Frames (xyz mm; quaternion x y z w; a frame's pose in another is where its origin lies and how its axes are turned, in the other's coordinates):
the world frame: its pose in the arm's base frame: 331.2 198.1 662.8 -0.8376 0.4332 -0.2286 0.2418
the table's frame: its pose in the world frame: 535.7 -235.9 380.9 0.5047 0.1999 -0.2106 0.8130
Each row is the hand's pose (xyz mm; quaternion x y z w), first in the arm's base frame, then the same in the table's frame.
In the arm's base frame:
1: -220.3 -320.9 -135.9 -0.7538 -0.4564 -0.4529 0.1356
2: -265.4 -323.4 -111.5 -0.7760 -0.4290 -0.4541 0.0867
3: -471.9 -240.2 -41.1 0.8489 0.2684 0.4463 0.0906
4: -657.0 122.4 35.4 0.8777 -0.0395 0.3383 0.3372
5: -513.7 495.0 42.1 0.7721 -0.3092 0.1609 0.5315
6: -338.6 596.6 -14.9 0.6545 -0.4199 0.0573 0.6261
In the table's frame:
1: -520.0 101.4 -1333.4 0.0502 -0.4317 -0.4929 0.7538
2: -511.4 63.8 -1367.2 -0.0070 -0.4262 -0.5098 0.7473
3: -568.4 -126.6 -1489.7 -0.2504 -0.3792 -0.5273 0.7180
4: -822.5 -452.9 -1466.5 -0.6169 -0.2864 -0.4455 0.5821
5: -1063.4 -578.9 -1174.1 -0.8705 -0.1760 -0.3061 0.3430
6: -1139.9 -506.6 -992.0 -0.9509 -0.1015 -0.2351 0.1736

